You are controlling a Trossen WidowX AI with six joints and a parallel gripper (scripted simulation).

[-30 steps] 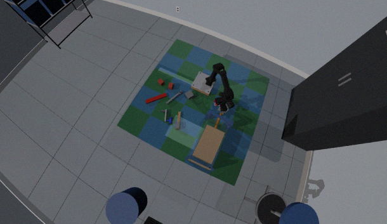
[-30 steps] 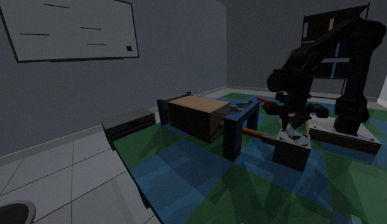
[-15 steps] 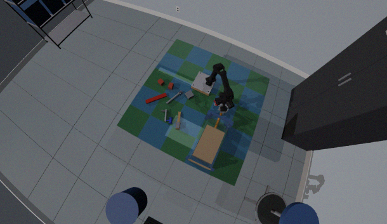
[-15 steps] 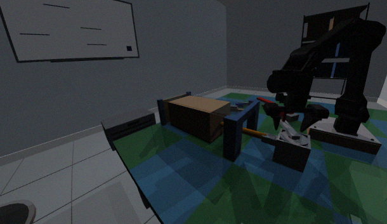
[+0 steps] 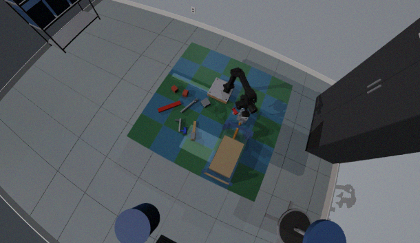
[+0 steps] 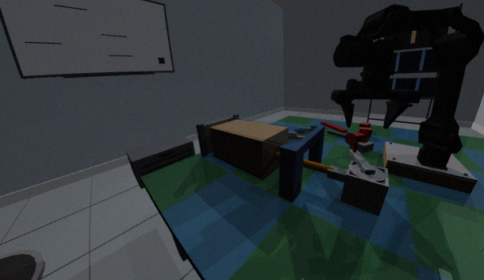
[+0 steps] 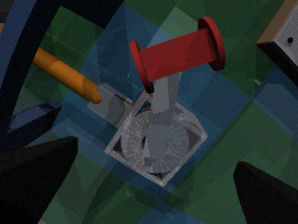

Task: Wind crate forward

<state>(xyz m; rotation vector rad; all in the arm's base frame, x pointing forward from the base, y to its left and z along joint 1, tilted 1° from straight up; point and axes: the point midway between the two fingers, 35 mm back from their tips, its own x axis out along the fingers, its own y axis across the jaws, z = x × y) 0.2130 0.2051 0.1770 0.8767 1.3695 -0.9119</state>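
The red knob is 2 cm ahead of my gripper tip, 5 cm to the right of it and 6 cm below it. Round my gripper tip: grey crank arm 2 cm to the right, 9 cm below; blue steel frame 14 cm ahead, 3 cm to the left, 9 cm below; grey winch 4 cm behind, 3 cm to the left, 17 cm below.
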